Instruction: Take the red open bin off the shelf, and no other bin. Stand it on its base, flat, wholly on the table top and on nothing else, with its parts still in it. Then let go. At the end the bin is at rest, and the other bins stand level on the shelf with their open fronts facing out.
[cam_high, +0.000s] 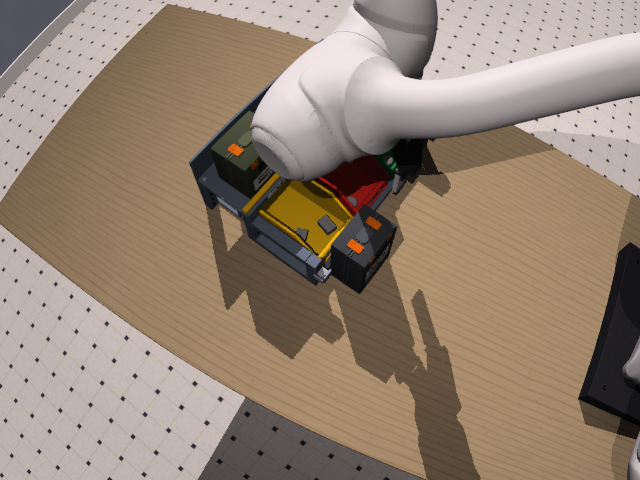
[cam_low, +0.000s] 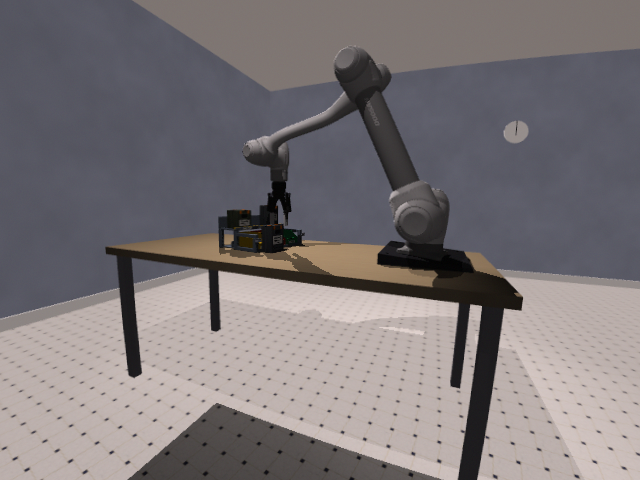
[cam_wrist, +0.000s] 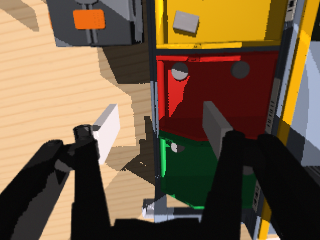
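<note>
Right now my hand is 100 mm above the red open bin and 80 mm short of it. From my hand the other things lie so: green bin 110 mm to the right, 100 mm below, 80 mm ahead; then yellow bin 110 mm to the left, 100 mm below, 80 mm ahead.
</note>
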